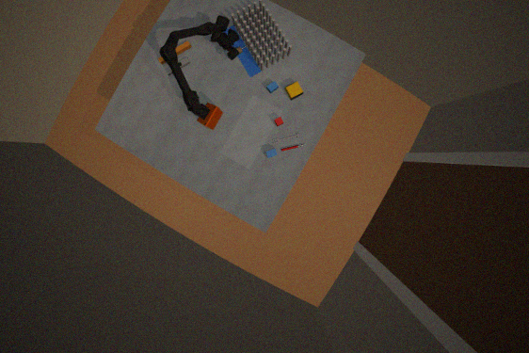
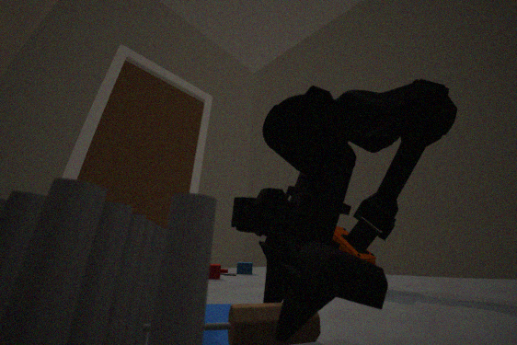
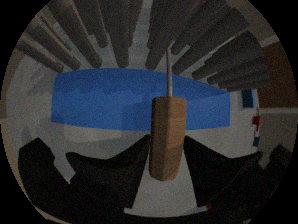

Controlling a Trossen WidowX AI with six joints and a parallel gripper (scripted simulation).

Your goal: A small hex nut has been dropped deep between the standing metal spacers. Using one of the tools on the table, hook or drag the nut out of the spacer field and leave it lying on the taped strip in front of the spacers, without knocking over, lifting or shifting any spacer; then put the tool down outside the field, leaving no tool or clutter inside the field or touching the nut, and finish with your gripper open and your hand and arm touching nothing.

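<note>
The blue taped strip lies 40 mm ahead of my gripper tip, 20 mm to the right of it and 20 mm below it. Round my gripper tip: orange bar 200 mm behind, 330 mm to the left; pale tool 260 mm behind, 260 mm to the left; hook tool 100 mm ahead, 40 mm to the right.
</note>
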